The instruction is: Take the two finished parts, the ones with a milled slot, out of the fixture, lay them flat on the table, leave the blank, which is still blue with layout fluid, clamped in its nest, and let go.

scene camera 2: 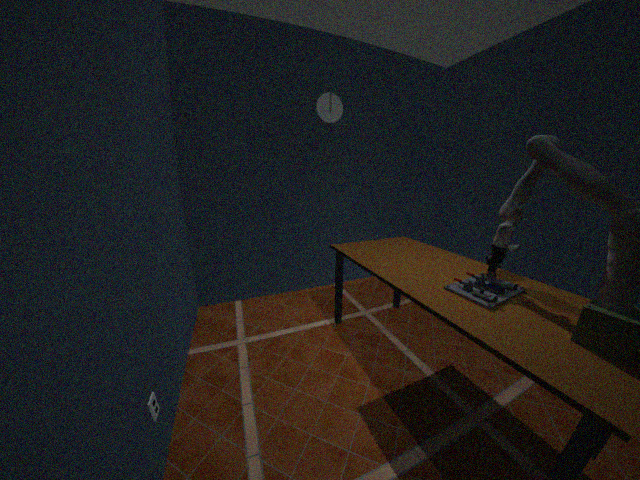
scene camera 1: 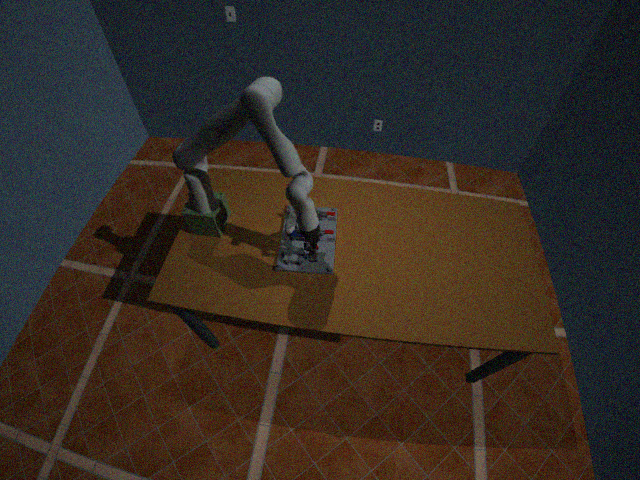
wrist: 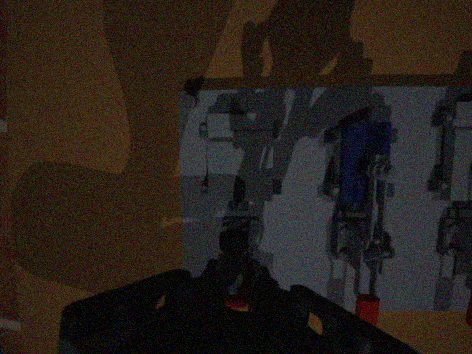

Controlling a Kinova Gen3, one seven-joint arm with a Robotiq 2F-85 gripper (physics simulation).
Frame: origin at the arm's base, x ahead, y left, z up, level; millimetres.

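Seen in the pictures: gripper, fingertip midpoint: [scene camera 2: 490, 271] [scene camera 1: 315, 251]; arm's base at its link origin: [scene camera 2: 613, 306] [scene camera 1: 205, 205].
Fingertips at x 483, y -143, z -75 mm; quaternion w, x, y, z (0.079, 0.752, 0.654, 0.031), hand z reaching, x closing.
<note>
Pixels of each thing's top centre, then the offset from my fingertips to it. "*": a spot on its surface instead. Level surfaces: height alone.
- grey fixture plate at its top centre: [wrist: 349, 205] [scene camera 1: 308, 236] [scene camera 2: 485, 287] dx -40, dy +111, dz -54 mm
- clamp's red handle at a spot on its surface: [wrist: 236, 302] * dx +3, dy +2, dz +35 mm
- pale grey part at its top centre: [wrist: 239, 157] [scene camera 1: 294, 254] [scene camera 2: 506, 283] dx -87, dy +1, dz -33 mm
- blue blank at its top centre: [wrist: 366, 163] [scene camera 1: 298, 232] [scene camera 2: 494, 286] dx -82, dy +111, dz -28 mm
- wooden table at its surface level: dz -69 mm
The grey fixture plate [scene camera 1: 329, 264] [scene camera 2: 460, 293] [wrist: 300, 210] lies on the table. My gripper [scene camera 1: 313, 255] [scene camera 2: 491, 276] [wrist: 236, 268] is low over its near-end clamp, shut on that clamp's red handle [wrist: 236, 302], which stands raised. In the wrist view, a pale grey part [wrist: 220, 127], half in shadow, appears in this clamp's nest; its slot is hard to make out. The blue blank [scene camera 1: 295, 234] [wrist: 352, 165] sits in the middle nest with a clamp arm over it. Another grey part [wrist: 462, 165] shows in the nest at the right edge of the wrist view.
The other two clamps' red handles, the middle one [scene camera 1: 329, 232] [wrist: 367, 307] and the far one [scene camera 1: 330, 213] [wrist: 469, 310], stick out over the plate's edge. The wooden table [scene camera 1: 439, 268] [scene camera 2: 392, 263] extends around the fixture. The robot's green base [scene camera 1: 204, 222] stands at the table's left end.
</note>
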